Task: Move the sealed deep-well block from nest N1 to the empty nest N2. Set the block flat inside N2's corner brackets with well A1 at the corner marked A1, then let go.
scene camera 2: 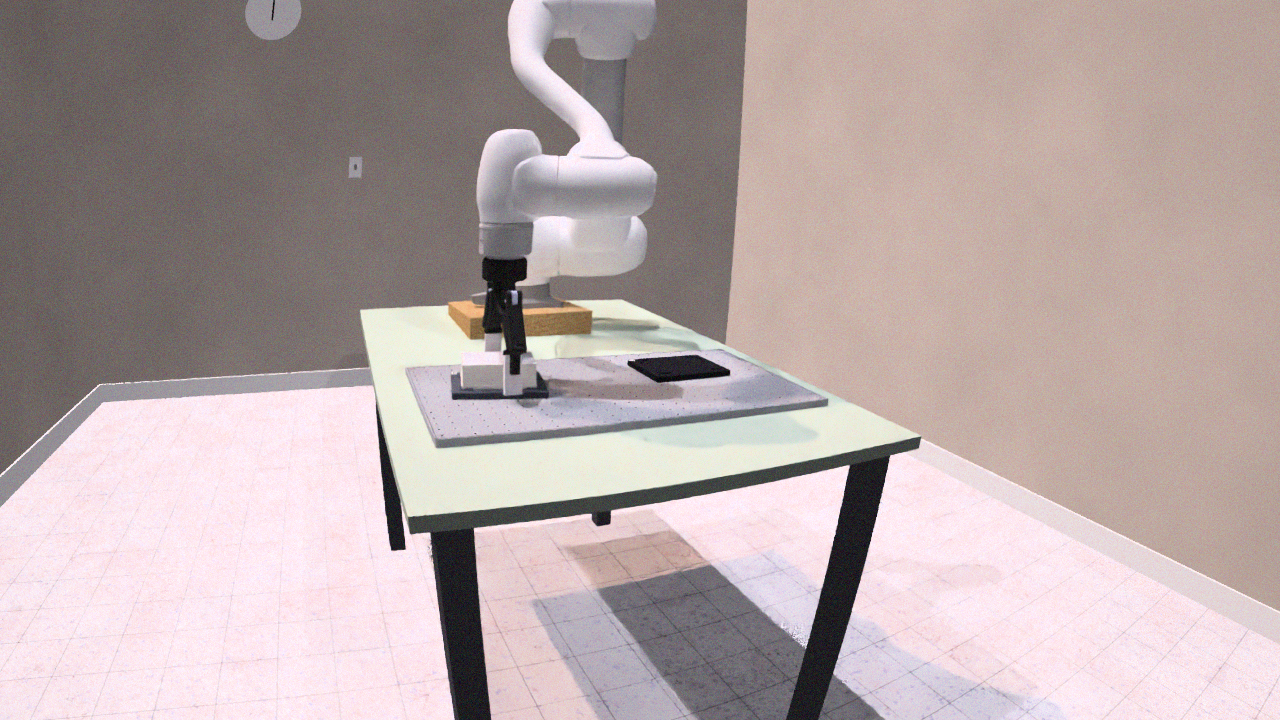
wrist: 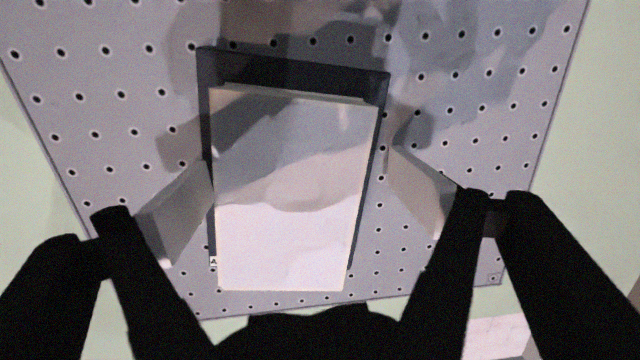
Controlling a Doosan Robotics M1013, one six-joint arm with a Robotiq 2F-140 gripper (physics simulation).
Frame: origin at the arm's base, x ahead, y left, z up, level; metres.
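Seen in the pictures: gripper, fingertip midpoint: point(scene camera 2: 502, 382) point(wrist: 301, 172).
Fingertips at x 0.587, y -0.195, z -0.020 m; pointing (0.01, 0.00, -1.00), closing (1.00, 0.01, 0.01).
Pixels of each thing's top centre, then the offset from my fingertips to it. "spot": a spot on its surface instead. Level surfaces: height alone.
- white sealed block at its top centre: point(wrist: 288, 210) point(scene camera 2: 497, 357) dz +0.041, dx -0.009, dy -0.007 m
- dark nest N1 at its top centre: point(wrist: 289, 183) point(scene camera 2: 497, 379) dz +0.002, dx -0.009, dy -0.007 m
- small label at a spot on its surface: point(wrist: 213, 261) spot: dz +0.000, dx -0.077, dy -0.072 m
- black nest N2 at its top centre: point(scene camera 2: 679, 363) dz +0.002, dx -0.038, dy +0.361 m
- grey perforated plate at its surface level: dz -0.012 m
- pale green table at its surface level: dz -0.025 m
The white sealed block point(scene camera 2: 474, 370) point(wrist: 285, 240) lies flat in the dark nest N1 point(scene camera 2: 467, 394) point(wrist: 295, 70) at the left of the pegboard plate. A small label point(wrist: 213, 261), partly covered and starting with "A", shows at the nest's lower left corner in the wrist view. My gripper point(scene camera 2: 503, 362) point(wrist: 301, 172) is open and points down over the block, with one pale finger pad on each side of it and a gap at the right pad. The black nest N2 point(scene camera 2: 678, 367) lies empty to the right; its corner marking is too small to read. N2 does not show in the wrist view.
Both nests stand on the grey perforated plate point(scene camera 2: 590, 420) point(wrist: 100, 115), which lies on the pale green table point(scene camera 2: 626, 465) point(wrist: 25, 185). The arm's base stands on a wooden block point(scene camera 2: 572, 322) at the table's back.
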